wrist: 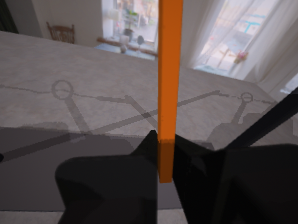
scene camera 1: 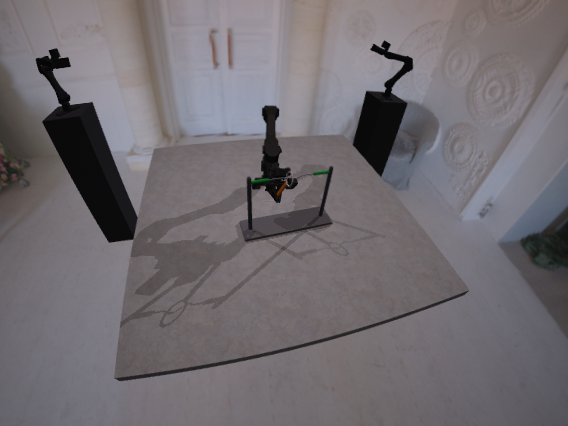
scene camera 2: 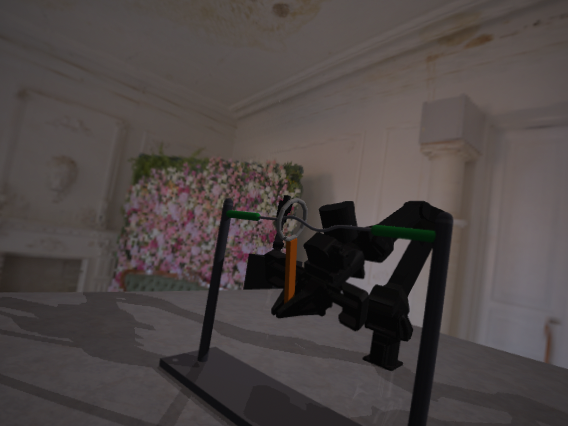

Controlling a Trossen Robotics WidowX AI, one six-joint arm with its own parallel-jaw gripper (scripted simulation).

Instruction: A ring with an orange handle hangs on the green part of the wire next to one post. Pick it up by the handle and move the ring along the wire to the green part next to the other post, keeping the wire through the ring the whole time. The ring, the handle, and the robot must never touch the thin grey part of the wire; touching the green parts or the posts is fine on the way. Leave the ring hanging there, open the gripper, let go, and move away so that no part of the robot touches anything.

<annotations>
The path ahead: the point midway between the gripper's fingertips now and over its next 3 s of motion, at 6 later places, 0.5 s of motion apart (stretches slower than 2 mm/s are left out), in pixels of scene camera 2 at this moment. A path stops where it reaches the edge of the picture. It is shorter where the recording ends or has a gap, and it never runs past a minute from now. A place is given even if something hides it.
My gripper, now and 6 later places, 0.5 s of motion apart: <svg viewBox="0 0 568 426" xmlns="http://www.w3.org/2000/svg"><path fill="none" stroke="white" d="M274 313L281 308L302 320L337 335L353 334L354 334L360 337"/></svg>
</annotations>
